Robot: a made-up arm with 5 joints.
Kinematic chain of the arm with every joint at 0, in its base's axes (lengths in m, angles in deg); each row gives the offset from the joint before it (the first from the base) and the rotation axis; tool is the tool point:
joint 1: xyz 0 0 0.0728 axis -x
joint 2: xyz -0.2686 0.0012 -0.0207 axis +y
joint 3: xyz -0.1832 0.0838 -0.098 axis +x
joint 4: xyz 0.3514 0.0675 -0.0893 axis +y
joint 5: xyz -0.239 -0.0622 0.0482 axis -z
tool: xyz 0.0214 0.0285 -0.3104
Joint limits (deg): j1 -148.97..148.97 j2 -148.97..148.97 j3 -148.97..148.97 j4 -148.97..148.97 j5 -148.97..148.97
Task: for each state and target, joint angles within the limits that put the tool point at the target. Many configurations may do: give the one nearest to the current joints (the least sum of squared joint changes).
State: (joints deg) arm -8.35 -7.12 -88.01 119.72 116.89
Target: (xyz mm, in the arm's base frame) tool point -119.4 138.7 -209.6
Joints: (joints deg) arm 29.63 -41.97 -130.06 112.04 104.41
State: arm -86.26 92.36 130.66 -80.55 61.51
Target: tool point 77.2 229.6 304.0
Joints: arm -72.70 63.61 148.97 -55.66 52.56
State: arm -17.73 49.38 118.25 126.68 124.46
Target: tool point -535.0 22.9 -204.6
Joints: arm -15.16 75.18 142.40 139.93 130.81
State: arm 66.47 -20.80 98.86 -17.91 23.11
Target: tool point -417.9 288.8 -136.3
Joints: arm 57.08 -52.02 137.32 -13.73 16.28
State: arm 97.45 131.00 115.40 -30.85 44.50
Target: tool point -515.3 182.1 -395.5
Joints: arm 66.63 143.74 81.95 -42.93 46.61
